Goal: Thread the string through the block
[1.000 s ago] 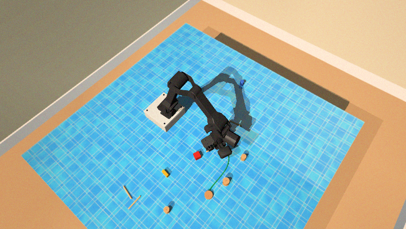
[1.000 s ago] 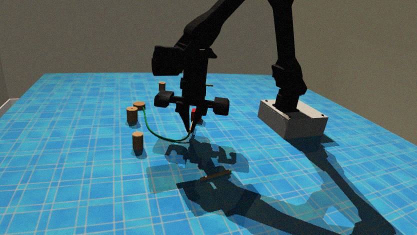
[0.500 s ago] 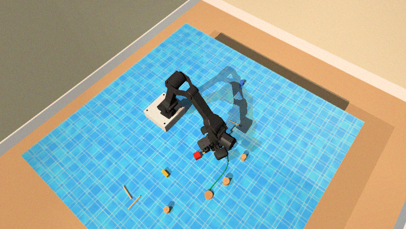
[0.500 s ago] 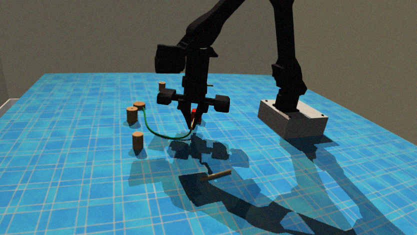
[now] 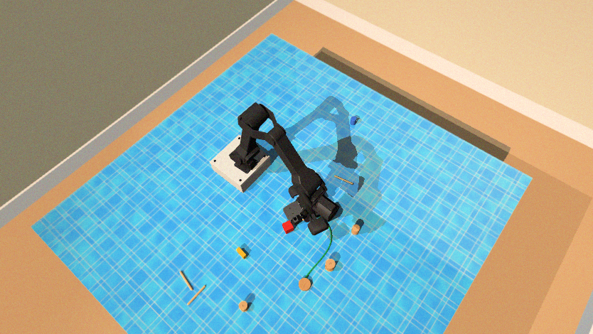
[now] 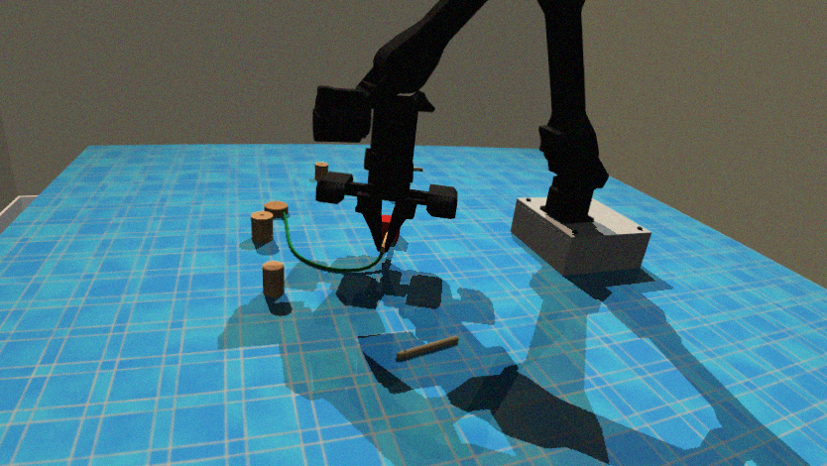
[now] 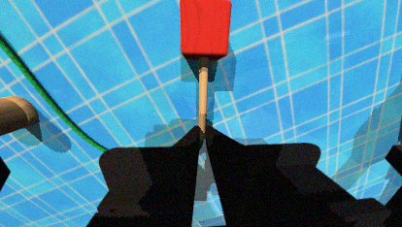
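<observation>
Now: the small red block 7 cm to the right of my gripper tip and 4 cm behind it. Also, from my gripper tip: round wooden button (20 cm to the right, 12 cm ahead, 1 cm below); yellow block (24 cm to the right, 11 cm behind); small wooden cylinder (16 cm ahead, 10 cm to the right).
</observation>
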